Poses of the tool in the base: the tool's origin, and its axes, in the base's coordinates. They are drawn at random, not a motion.
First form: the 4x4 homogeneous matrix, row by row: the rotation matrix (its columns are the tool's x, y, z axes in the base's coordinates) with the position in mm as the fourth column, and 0 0 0 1 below. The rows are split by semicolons.
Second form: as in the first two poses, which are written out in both.
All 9 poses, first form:
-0.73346, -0.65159, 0.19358, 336.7; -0.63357, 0.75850, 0.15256, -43.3; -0.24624, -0.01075, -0.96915, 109.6; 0, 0, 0, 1
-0.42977, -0.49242, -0.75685, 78.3; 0.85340, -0.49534, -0.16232, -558.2; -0.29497, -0.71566, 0.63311, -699.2; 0, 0, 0, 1
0.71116, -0.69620, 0.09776, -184.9; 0.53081, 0.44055, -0.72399, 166.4; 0.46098, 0.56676, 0.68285, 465.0; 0, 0, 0, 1
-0.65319, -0.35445, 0.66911, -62.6; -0.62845, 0.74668, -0.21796, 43.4; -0.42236, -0.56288, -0.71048, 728.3; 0, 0, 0, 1
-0.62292, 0.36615, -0.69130, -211.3; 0.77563, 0.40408, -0.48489, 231.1; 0.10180, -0.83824, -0.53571, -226.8; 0, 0, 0, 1
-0.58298, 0.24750, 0.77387, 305.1; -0.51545, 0.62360, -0.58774, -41.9; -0.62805, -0.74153, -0.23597, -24.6; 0, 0, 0, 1
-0.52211, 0.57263, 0.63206, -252.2; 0.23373, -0.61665, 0.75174, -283.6; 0.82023, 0.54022, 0.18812, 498.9; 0, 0, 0, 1
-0.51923, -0.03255, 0.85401, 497.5; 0.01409, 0.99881, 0.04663, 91.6; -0.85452, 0.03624, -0.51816, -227.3; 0, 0, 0, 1
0.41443, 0.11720, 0.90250, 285.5; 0.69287, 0.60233, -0.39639, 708.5; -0.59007, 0.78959, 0.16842, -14.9; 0, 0, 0, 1
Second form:
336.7, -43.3, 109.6, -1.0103, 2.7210, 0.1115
78.3, -558.2, -699.2, -0.8239, -0.6877, 2.0038
-184.9, 166.4, 465.0, 0.8098, -0.2279, 0.7698
-62.6, 43.4, 728.3, -0.7362, 2.3298, -0.5849
-211.3, 231.1, -226.8, -0.9721, -2.1819, 1.1265
305.1, -41.9, -24.6, -0.2121, 1.9334, -1.0522
-252.2, -283.6, 498.9, -1.3982, -1.2438, -2.2402
497.5, 91.6, -227.3, -0.0129, 2.1160, 0.0578
285.5, 708.5, -14.9, 0.8803, 1.1078, 0.4273

